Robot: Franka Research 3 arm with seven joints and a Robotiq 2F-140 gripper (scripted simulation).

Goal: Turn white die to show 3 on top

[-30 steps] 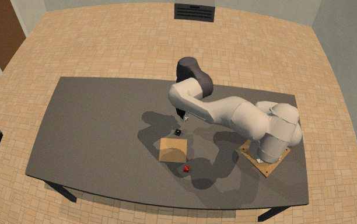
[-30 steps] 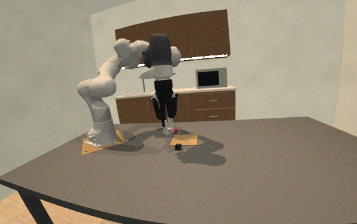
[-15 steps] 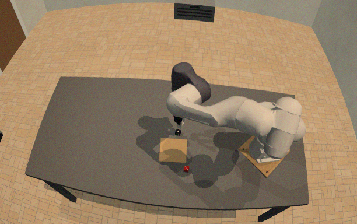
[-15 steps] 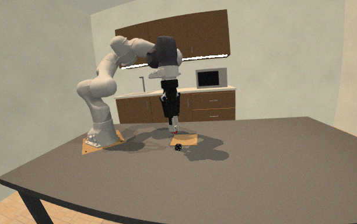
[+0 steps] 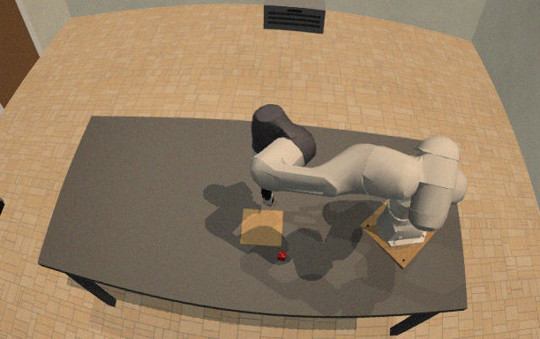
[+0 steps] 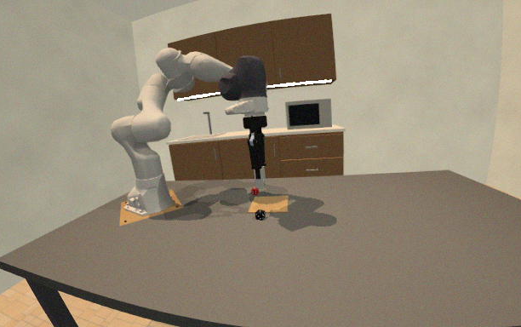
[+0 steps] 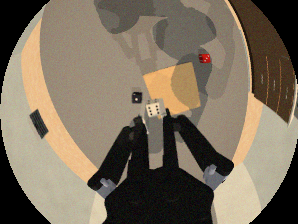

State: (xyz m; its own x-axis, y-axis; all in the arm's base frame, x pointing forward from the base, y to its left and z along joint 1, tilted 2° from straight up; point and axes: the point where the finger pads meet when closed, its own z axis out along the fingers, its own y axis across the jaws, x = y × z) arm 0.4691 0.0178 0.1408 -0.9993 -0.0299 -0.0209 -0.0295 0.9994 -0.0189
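Now: hand 10 mm short of the tan mat, 60 mm to the right of it and 130 mm above it. From my hand the other things lie so: red die: 80 mm behind, 160 mm to the left, 120 mm below; then black die: 40 mm to the right, 120 mm below; then white die: 20 mm below.
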